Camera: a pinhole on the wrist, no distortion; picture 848 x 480 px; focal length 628.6 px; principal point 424.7 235.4 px. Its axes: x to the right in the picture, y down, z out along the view. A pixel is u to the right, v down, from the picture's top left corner.
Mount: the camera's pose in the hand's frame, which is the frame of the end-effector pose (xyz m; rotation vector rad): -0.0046 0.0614 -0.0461 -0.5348 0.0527 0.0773
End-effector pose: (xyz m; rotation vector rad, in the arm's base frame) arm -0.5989 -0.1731 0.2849 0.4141 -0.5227 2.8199
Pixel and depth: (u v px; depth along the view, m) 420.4 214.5 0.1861
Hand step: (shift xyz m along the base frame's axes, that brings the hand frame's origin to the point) -0.0165 -0.1814 0.0578
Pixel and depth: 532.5 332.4 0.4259
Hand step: -0.1022 -0.4011 0.1701
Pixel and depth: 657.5 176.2 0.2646
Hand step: -0.1046 -0.2162 0.1438
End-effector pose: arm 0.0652 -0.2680 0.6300 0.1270 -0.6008 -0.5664
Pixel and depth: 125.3 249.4 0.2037
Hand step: -0.0641 0.1954 0.1067
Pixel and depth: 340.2 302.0 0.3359
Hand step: -0.0363 0.2532 0.2371
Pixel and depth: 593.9 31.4 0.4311
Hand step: -0.0485 0.0870 0.4322
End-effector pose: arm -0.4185 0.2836 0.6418 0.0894 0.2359 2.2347
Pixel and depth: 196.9 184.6 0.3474
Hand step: -0.0456 -0.1795 0.3134
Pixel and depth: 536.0 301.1 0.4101
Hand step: -0.2462 -0.0919 0.3349
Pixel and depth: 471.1 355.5 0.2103
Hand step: -0.1487 -0.0981 0.1515
